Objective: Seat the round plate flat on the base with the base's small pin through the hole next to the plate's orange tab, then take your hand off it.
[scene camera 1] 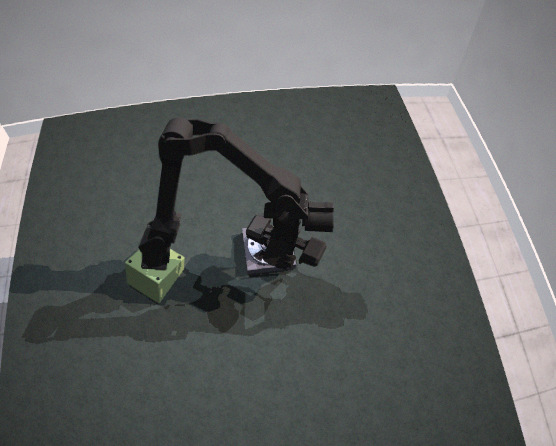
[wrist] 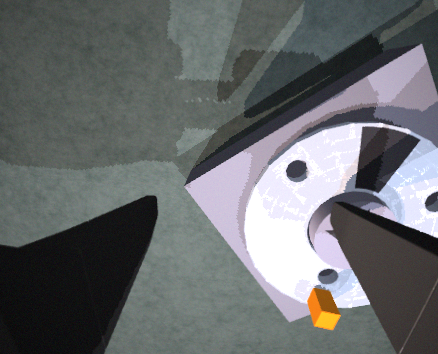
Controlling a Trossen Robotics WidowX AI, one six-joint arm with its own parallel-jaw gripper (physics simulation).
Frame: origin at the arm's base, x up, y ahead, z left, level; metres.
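Seen in the pictures: gripper, fingertip midpoint: (wrist: 244, 208); arm's base, link origin: (scene camera 1: 154, 259).
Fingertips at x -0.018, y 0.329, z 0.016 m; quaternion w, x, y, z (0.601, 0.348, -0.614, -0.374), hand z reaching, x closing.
Offsets run from my fingertips to a thing's top centre. "*": to the spot under its first point. Level surfaces: height alone.
The round white plate {dx +0.011, dy -0.041, dz +0.038 m} (scene camera 1: 255, 246) (wrist: 280, 235) lies over the square pale base {dx -0.001, dy -0.041, dz +0.039 m} (scene camera 1: 257, 272) (wrist: 215, 200). Whether it is fully seated cannot be told. Its orange tab {dx +0.011, dy -0.013, dz +0.074 m} (wrist: 325, 312) sticks out past the base's edge at the bottom of the wrist view. The small hole {* dx -0.011, dy -0.023, dz +0.069 m} (wrist: 328, 276) next to the tab looks dark grey; no pin can be made out in it. My gripper (scene camera 1: 279, 261) (wrist: 244, 208) is open and empty. In the wrist view one finger is left of the base, and the other overlaps the plate's large centre hole and hides its lower right part.
A green block (scene camera 1: 159, 287) with small dark holes stands to the left in the scene view, under the arm's far end. The dark green mat {dx -0.042 m} (scene camera 1: 350, 390) lies beneath both. Pale tiles (scene camera 1: 470, 200) run along the right, with grey walls behind.
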